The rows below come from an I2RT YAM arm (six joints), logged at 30 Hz.
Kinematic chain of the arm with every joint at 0, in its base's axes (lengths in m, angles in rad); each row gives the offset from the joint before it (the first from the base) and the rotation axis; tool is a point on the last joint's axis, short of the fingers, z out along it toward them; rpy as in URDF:
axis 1: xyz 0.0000 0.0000 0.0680 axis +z
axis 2: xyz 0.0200 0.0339 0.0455 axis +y
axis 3: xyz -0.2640 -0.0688 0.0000 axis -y
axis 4: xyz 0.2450 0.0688 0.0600 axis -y
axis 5: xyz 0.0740 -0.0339 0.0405 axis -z
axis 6: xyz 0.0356 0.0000 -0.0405 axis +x
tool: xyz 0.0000 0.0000 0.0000 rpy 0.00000 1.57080 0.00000
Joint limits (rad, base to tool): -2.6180..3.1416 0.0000..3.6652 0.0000..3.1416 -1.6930..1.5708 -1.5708..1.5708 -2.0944..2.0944
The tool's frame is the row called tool.
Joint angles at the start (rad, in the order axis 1, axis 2, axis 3, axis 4, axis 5, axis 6):
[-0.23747 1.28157 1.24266 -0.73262 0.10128 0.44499]
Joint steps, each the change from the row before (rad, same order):
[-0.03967 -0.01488 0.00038 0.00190 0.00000 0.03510]
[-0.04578 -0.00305 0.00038 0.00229 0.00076 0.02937]
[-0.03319 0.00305 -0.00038 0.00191 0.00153 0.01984]
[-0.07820 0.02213 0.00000 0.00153 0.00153 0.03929]
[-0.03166 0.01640 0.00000 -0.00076 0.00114 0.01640]
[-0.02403 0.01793 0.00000 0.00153 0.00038 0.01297]
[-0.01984 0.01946 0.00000 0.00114 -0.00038 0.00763]
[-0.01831 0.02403 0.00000 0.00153 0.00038 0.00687]
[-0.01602 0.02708 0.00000 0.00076 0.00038 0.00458]
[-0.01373 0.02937 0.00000 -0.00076 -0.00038 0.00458]
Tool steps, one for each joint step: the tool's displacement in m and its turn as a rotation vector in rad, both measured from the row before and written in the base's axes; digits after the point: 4 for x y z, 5 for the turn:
[-0.0060 -0.0094 0.0040 0.01914 -0.02645 -0.06380]
[-0.0043 -0.0115 0.0011 0.01733 -0.01447 -0.06628]
[-0.0023 -0.0086 -0.0007 0.01247 -0.00495 -0.04775]
[-0.0036 -0.0214 -0.0054 0.03152 0.00474 -0.10624]
[-0.0007 -0.0094 -0.0042 0.01644 0.00919 -0.04393]
[0.0004 -0.0078 -0.0045 0.01468 0.00931 -0.03351]
[0.0010 -0.0069 -0.0050 0.01321 0.01274 -0.02509]
[0.0018 -0.0071 -0.0063 0.01454 0.01677 -0.02362]
[0.0023 -0.0068 -0.0073 0.01551 0.02083 -0.01971]
[0.0026 -0.0064 -0.0082 0.01822 0.02359 -0.01702]

